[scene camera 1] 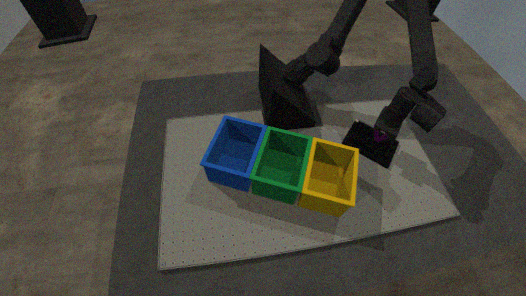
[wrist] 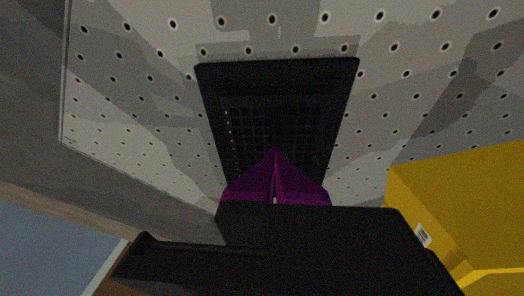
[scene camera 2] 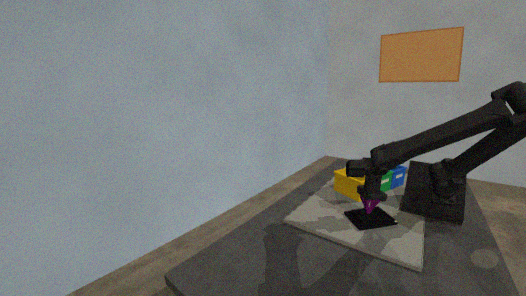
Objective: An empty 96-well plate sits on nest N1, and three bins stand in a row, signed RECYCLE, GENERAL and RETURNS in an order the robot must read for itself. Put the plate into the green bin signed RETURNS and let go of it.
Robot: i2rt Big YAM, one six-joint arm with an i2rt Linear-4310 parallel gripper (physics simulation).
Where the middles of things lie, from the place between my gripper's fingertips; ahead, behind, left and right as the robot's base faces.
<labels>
I see the black 96-well plate (scene camera 1: 363, 136) 1 cm to the right of my hand, 1 cm below it and 1 cm behind it. Also, from my hand: black nest (wrist: 283, 72) (2 cm below, 1 cm to the right, 1 cm behind).
</labels>
